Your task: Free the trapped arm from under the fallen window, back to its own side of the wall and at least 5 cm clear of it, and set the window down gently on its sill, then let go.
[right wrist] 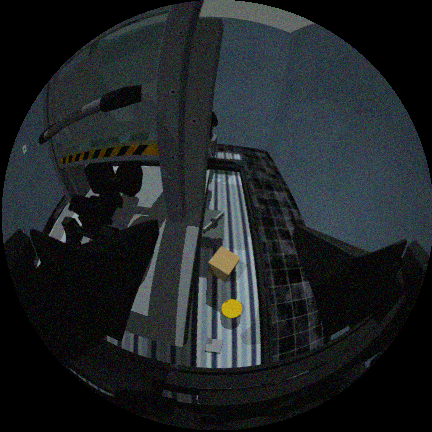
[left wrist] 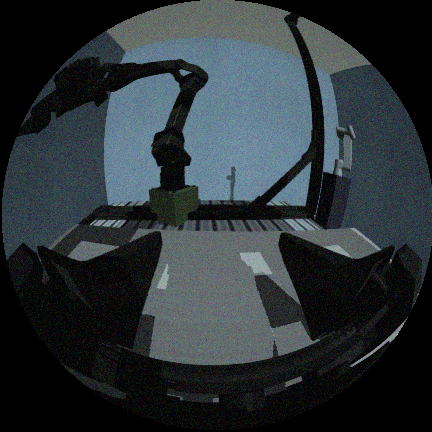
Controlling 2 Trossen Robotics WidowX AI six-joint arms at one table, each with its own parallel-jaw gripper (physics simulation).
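Places are measured from the left arm's base along level axes (x right, y ahead, z up), in millimetres.
Pixels of known places: left gripper, between the fingertips: [left wrist: 221, 239]; right gripper, between the fingertips: [right wrist: 228, 229]; right arm's base, origin of its link: [left wrist: 172, 187].
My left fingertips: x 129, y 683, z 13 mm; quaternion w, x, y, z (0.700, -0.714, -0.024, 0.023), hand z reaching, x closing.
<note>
For each thing: its middle in the pictures, then the offset to it from my left fingertips. "pt": a spot on its surface instead.
- window, a spot on its surface: [right wrist: 110, 122] pt dx -55, dy -187, dz +185 mm
- bar handle, a spot on its surface: [right wrist: 120, 98] pt dx -123, dy -139, dz +224 mm
- black-and-yellow stripe, a spot on its surface: [right wrist: 110, 151] pt dx -43, dy -187, dz +129 mm
- tan block, middle of its body: [right wrist: 222, 264] dx -276, dy -139, dz -96 mm
- yellow-topped cylinder, middle of its body: [right wrist: 230, 308] dx -307, dy -41, dz -112 mm
The window [right wrist: 110, 122] shows in the right wrist view at upper left, with a bar handle [right wrist: 120, 98] across it and a black-and-yellow stripe [right wrist: 110, 151] along its bottom. The dark left arm [right wrist: 97, 210] shows below the striped edge, reaching through the opening; whether the window touches it I cannot tell. My left gripper [left wrist: 221, 239] is open and empty, low over the grey surface. My right gripper [right wrist: 228, 229] is open and empty, on the handle's side, to the right of the window and apart from it. The sill is mostly hidden behind the right gripper's left finger.
A grey upright post [right wrist: 185, 125] stands right of the window. A tan block [right wrist: 223, 262] and a yellow-topped cylinder [right wrist: 231, 309] stand on striped cloth beyond it. In the left wrist view, the right arm [left wrist: 172, 125] rises from a green base [left wrist: 174, 204], and a dark pole [left wrist: 318, 110] stands right.
</note>
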